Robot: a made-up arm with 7 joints.
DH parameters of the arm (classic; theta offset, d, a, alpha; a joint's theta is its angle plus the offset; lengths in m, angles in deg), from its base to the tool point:
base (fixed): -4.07 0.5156 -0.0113 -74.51
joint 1: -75.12 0.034 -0.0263 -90
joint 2: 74 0.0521 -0.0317 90
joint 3: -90 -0.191 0.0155 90
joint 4: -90 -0.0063 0.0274 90
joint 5: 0 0.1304 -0.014 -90
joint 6: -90 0.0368 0.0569 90
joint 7: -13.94 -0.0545 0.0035 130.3
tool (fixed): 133.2 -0.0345 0 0
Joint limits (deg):
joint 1: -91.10..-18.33
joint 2: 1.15..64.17
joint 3: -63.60..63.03
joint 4: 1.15..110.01
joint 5: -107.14..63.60
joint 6: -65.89..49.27
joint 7: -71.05..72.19
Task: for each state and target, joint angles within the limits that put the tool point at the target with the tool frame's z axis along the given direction. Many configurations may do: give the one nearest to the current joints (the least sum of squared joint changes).
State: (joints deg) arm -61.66 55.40 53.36 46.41 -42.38 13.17 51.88
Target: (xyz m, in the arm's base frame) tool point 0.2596 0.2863 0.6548 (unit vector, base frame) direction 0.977 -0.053 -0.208
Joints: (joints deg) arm -89.97 56.67 10.86 40.74 -8.82 6.63 54.70
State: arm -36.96 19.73 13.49 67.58 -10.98 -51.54 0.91
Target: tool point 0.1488 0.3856 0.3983 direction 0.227 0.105 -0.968
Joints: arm -23.05 56.68 16.23 69.68 2.53 -53.32 20.21
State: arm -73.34 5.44 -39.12 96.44 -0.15 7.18 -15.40
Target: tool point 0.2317 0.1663 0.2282 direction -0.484 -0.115 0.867
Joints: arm -49.94 1.15 -44.31 105.18 29.01 38.34 -71.05
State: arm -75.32 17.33 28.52 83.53 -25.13 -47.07 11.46
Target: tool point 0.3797 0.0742 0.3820 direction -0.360 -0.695 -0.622
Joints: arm -90.26 9.95 10.89 110.01 -3.88 -29.65 -3.96
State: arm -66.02 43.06 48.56 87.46 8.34 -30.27 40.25
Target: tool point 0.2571 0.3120 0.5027 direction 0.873 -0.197 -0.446
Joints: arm -89.92 62.53 45.64 100.55 12.48 -15.61 49.58
